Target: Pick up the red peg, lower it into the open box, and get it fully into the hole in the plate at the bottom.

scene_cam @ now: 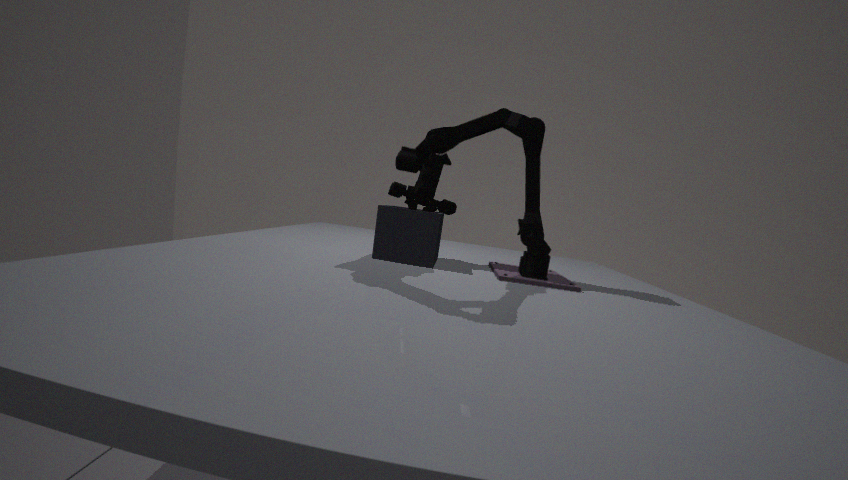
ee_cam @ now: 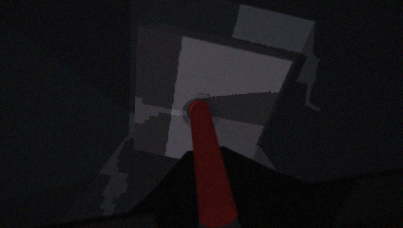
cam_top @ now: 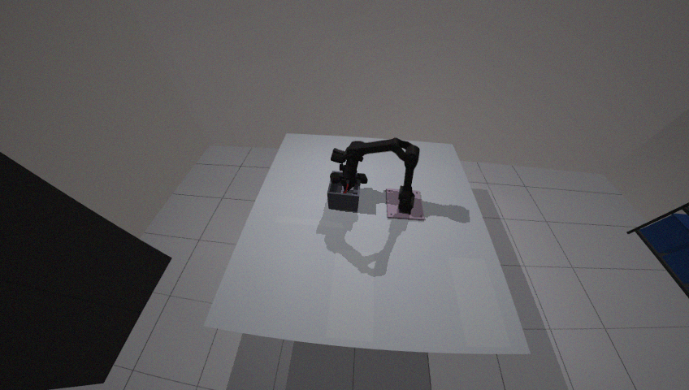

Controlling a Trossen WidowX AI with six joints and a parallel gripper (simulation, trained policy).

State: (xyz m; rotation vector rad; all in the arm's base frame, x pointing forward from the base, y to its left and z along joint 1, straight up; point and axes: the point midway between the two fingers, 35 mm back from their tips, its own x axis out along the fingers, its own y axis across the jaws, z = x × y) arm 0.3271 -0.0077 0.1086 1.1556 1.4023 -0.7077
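Now: gripper tip 10 mm to the left of the red peg and 10 mm above it. The rest, counted from my gripper tip: plate (10 mm ahead, 10 mm to the right, 40 mm below).
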